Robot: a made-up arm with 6 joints.
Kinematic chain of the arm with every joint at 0, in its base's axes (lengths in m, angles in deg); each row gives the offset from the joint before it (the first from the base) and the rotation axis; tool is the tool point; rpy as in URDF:
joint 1: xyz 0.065 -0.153 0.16 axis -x
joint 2: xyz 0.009 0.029 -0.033 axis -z
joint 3: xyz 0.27 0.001 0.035 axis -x
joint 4: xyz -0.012 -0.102 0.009 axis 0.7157 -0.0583 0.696
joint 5: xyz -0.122 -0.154 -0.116 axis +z
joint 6: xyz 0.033 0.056 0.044 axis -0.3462 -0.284 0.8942
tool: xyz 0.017 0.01 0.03 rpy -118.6 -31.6 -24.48
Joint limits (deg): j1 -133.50..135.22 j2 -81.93..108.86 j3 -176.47..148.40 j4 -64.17..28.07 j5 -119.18..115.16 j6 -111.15..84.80
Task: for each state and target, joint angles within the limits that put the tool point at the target. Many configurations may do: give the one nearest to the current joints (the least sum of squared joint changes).
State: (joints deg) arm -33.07 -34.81 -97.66 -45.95 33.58 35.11
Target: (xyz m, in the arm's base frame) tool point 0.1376 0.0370 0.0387
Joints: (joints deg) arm -8.92 -46.55 -101.82 -18.49 10.81 27.25
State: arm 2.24 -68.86 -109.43 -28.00 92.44 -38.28
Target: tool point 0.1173 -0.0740 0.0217
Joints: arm 0.40 -57.96 -83.82 -31.32 86.76 -40.08
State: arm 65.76 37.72 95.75 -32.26 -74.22 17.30
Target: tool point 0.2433 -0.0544 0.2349
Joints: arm 60.87 52.36 113.49 -64.17 -38.69 27.70
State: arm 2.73 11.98 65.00 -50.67 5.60 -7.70
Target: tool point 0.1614 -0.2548 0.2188
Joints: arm -14.63 24.98 47.51 -58.98 21.85 -1.48
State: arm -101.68 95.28 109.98 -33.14 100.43 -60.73
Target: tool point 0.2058 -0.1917 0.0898
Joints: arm -133.50 76.52 148.40 -39.15 76.76 -69.53
